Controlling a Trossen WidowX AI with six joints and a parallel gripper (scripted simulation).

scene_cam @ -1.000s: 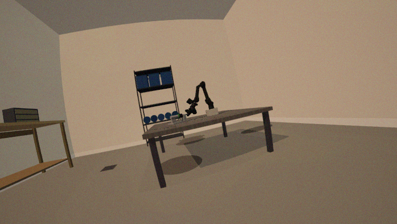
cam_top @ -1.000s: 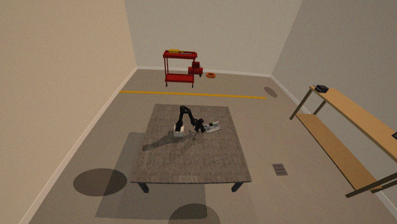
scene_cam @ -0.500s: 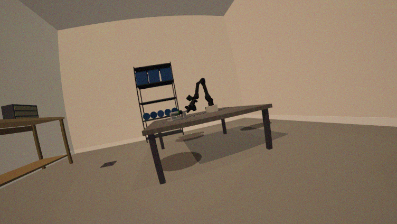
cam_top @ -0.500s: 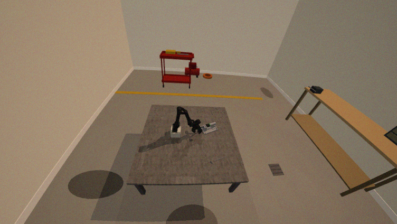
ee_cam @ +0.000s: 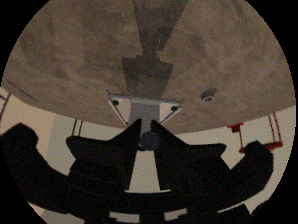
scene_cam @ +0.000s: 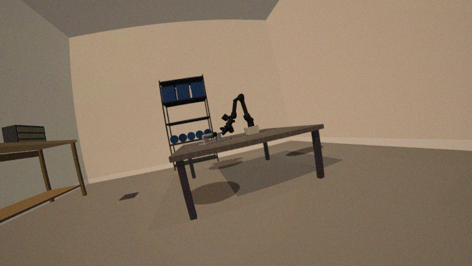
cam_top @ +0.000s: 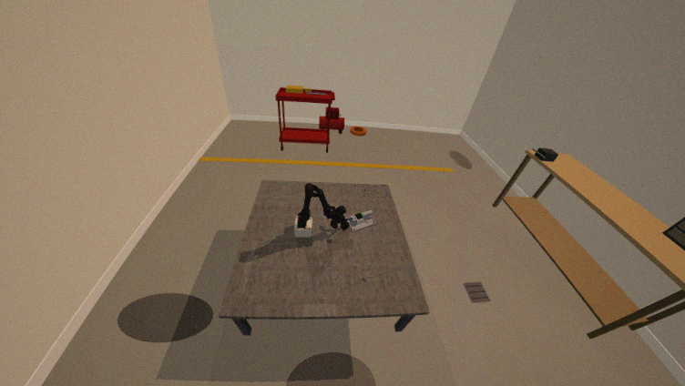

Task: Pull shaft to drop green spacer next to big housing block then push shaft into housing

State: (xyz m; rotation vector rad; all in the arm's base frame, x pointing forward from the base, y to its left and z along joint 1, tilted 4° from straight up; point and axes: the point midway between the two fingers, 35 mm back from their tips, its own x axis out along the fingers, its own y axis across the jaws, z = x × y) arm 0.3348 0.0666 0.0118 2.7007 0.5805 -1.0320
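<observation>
The shaft lies 60 mm ahead of my gripper tip, 30 mm to the left of it and 20 mm above it. The rest, counted from my gripper tip: small grey object: 90 mm to the left, 60 mm behind, 50 mm below; then green spacer: 120 mm ahead, 60 mm to the left, 20 mm above.
</observation>
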